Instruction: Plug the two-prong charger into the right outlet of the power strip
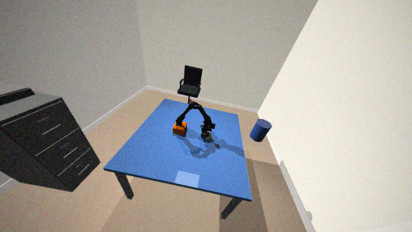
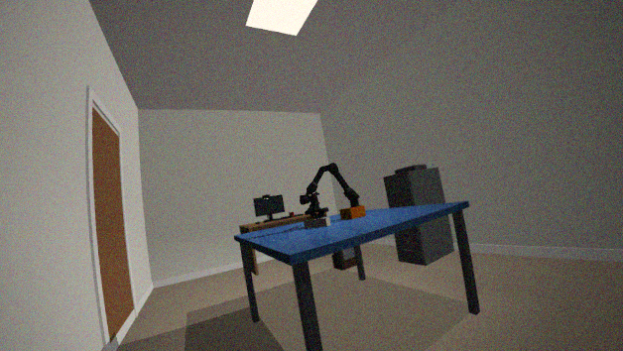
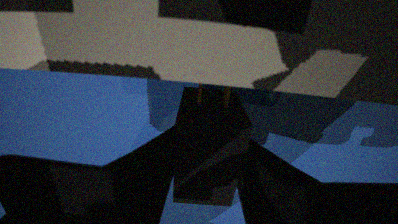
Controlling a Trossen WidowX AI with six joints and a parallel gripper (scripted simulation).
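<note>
The black two-prong charger is 2 cm ahead of my gripper tip and 1 cm above it.
</note>
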